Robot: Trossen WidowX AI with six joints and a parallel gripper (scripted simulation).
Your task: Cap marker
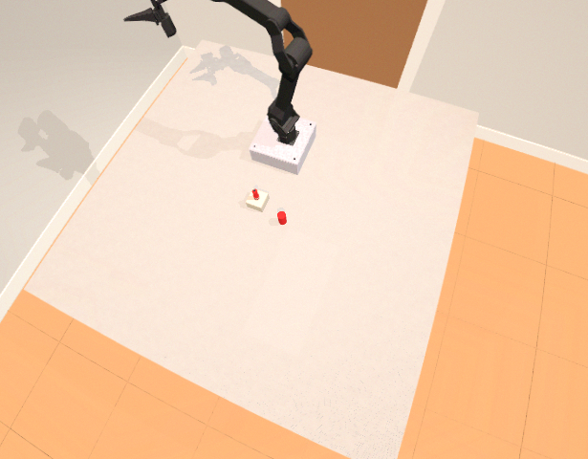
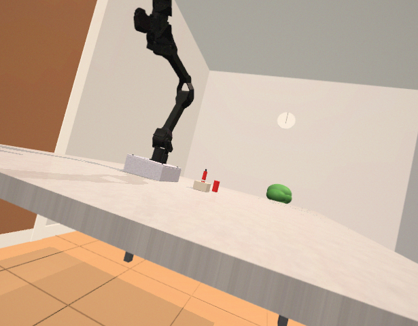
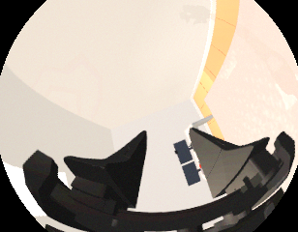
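Right now the red cap is 16 cm ahead of my gripper tip, 45 cm to the left of it and 50 cm below it. The rest, counted from my gripper tip: holder block (13 cm ahead, 34 cm to the left, 51 cm below).
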